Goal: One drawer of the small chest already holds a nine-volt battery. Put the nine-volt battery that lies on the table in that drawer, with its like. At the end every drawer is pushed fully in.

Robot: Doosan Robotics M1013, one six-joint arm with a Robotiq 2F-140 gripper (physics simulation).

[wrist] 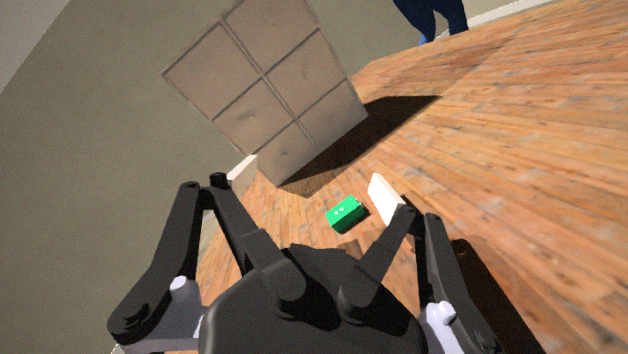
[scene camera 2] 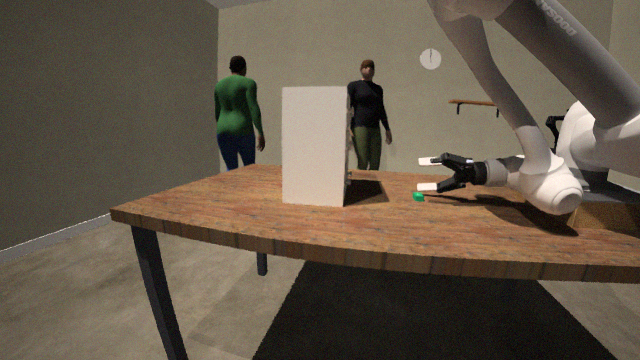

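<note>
The green nine-volt battery (scene camera 2: 418, 196) (wrist: 345, 213) lies on the wooden table, in front of the chest's drawer side. The small pale chest (scene camera 2: 314, 146) (wrist: 295, 65) stands upright. Its drawer fronts show in the wrist view in two columns and look flush; the inside of the drawers is hidden, so the battery in one of them does not show. My gripper (scene camera 2: 427, 174) (wrist: 314, 174) is wide open and empty. It is held level, its fingers pointing toward the chest, low over the table, one above the other. The lower fingertip is close above the battery.
The table (scene camera 2: 320, 227) (wrist: 525, 150) runs on around the chest. The chest's shadow falls on it before the drawers. A wooden block-like base (scene camera 2: 605, 215) is under the arm at the right. Two people stand behind the table, and a wall shelf (scene camera 2: 473, 103) hangs at the back.
</note>
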